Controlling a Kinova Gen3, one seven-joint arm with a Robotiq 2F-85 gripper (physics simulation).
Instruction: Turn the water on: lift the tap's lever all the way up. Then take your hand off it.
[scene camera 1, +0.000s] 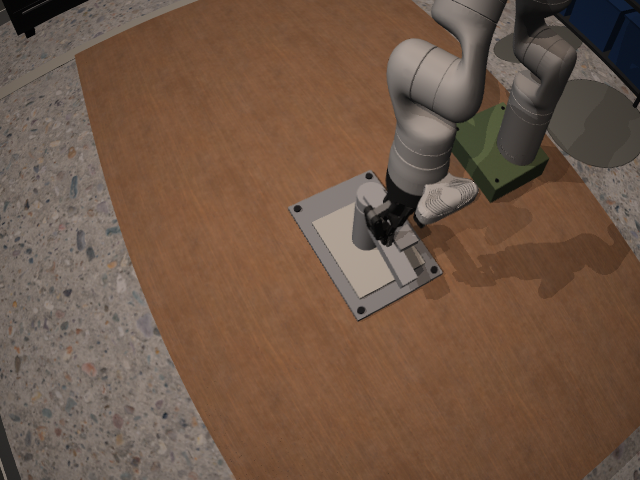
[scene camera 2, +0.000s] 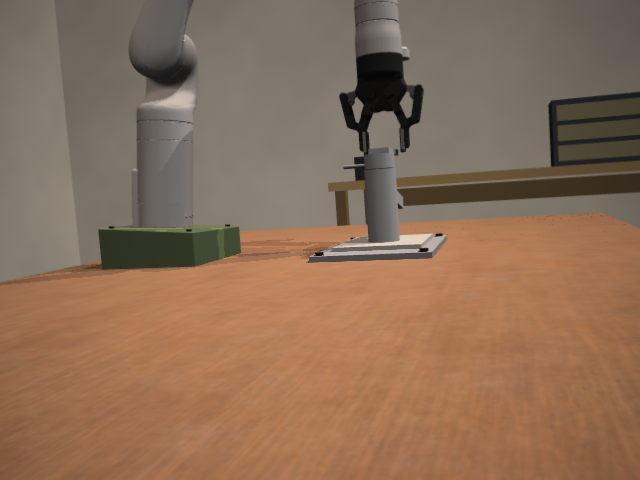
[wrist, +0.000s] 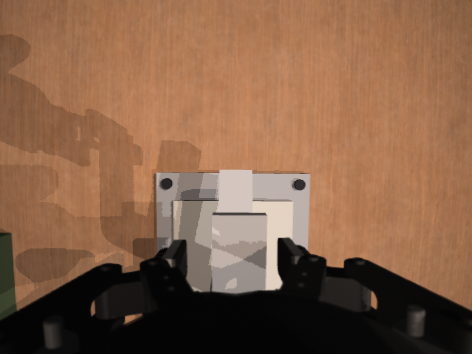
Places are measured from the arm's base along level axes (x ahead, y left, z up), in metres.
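Where they show: gripper, fingertip midpoint: (scene camera 1: 402, 232) (wrist: 232, 254); arm's base, link origin: (scene camera 1: 516, 146) (scene camera 2: 165, 225).
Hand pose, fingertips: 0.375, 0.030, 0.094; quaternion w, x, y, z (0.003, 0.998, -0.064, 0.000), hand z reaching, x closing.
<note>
Things, the pixels of their top centre, and the offset from my fingertips, as dx, dy, dz. "pt": a spot on its surface instead. Level surfaces: height alone.
- grey tap's upright column, surface spot: (scene camera 2: 381, 204) pt -0.008, -0.101, -0.079
- grey base plate, top centre: (wrist: 232, 280) (scene camera 2: 384, 242) (scene camera 1: 365, 238) -0.008, -0.077, -0.139
- lever, top centre: (wrist: 238, 300) (scene camera 1: 391, 217) (scene camera 2: 384, 149) +0.000, -0.027, +0.005
- spout, top centre: (wrist: 236, 242) (scene camera 1: 393, 246) +0.003, -0.008, -0.051
- brown table top, surface height: dz -0.151
The grey tap's upright column (scene camera 1: 363, 229) (scene camera 2: 381, 204) stands on a grey base plate (scene camera 1: 328, 260) (wrist: 302, 215). The lever (scene camera 1: 406, 240) (scene camera 2: 381, 150) (wrist: 239, 255) is a flat grey bar on top of the column and looks about level. The spout (scene camera 1: 400, 268) (wrist: 236, 190) reaches out below it. My gripper (scene camera 1: 383, 233) (scene camera 2: 384, 146) (wrist: 232, 254) points down over the lever, partly open, one finger on each side. In the wrist view a gap shows between each finger and the lever. The lever's rear part is hidden by the gripper in the wrist view.
The arm's base stands on a green block (scene camera 1: 475, 149) (scene camera 2: 149, 248) to one side of the tap. The brown table top (scene camera 1: 206, 180) (scene camera 2: 330, 351) bears both. A wooden bench (scene camera 2: 491, 175) stands behind, by the wall.
</note>
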